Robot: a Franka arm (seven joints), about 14 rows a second.
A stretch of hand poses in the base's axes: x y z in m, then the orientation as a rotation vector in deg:
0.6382, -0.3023, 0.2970, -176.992, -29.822, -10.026
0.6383, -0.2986, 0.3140, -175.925, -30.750, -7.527
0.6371, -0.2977, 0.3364, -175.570, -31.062, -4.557
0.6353, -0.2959, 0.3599, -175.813, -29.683, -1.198
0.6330, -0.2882, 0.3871, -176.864, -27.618, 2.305
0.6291, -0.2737, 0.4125, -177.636, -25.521, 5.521
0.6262, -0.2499, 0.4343, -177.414, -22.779, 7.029
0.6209, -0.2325, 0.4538, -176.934, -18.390, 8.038
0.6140, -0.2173, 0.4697, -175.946, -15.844, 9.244
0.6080, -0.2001, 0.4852, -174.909, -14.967, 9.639
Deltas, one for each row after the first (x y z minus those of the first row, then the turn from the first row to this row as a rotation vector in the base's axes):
0.0001, 0.0037, 0.0170, 0.701, 1.706, 0.759
-0.0011, 0.0046, 0.0394, 0.763, 3.641, 1.022
-0.0029, 0.0064, 0.0629, 0.503, 5.788, 0.131
-0.0052, 0.0141, 0.0901, -0.499, 7.899, -1.319
-0.0091, 0.0286, 0.1155, -1.277, 9.848, -2.742
-0.0120, 0.0524, 0.1373, -0.816, 10.918, -4.427
-0.0173, 0.0698, 0.1568, 0.152, 11.766, -7.135
-0.0242, 0.0850, 0.1727, 1.259, 12.780, -8.640
-0.0302, 0.1022, 0.1882, 2.312, 13.254, -9.085

